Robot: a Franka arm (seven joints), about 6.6 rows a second.
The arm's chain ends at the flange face. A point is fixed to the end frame.
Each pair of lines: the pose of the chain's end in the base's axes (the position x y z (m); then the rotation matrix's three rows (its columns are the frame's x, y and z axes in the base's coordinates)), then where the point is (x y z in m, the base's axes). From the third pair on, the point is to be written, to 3 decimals.
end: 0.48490, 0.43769, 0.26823; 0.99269, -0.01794, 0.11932; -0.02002, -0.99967, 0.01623; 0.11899, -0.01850, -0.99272
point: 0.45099 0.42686 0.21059
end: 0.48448, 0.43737, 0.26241; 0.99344, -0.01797, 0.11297; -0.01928, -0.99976, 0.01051; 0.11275, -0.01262, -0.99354
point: 0.45021 0.42621 0.20505
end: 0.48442, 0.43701, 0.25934; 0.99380, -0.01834, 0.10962; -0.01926, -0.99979, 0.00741; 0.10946, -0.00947, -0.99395
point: 0.450 0.426 0.202
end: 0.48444, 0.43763, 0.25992; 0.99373, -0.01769, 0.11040; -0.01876, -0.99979, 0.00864; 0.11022, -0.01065, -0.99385
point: 0.450 0.426 0.203
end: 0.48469, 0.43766, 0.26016; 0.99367, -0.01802, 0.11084; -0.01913, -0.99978, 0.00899; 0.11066, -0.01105, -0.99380
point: 0.450 0.426 0.203
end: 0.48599, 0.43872, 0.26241; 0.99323, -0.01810, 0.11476; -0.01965, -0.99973, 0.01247; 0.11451, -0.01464, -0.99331
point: 0.452 0.428 0.205
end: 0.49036, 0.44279, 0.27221; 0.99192, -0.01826, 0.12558; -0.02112, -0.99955, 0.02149; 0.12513, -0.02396, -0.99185
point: 0.457 0.432 0.214
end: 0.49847, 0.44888, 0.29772; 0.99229, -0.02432, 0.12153; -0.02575, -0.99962, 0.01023; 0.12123, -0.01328, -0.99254
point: 0.465 0.438 0.240
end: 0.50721, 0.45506, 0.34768; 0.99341, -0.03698, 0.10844; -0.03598, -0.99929, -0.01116; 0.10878, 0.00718, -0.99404
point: 0.472 0.443 0.291
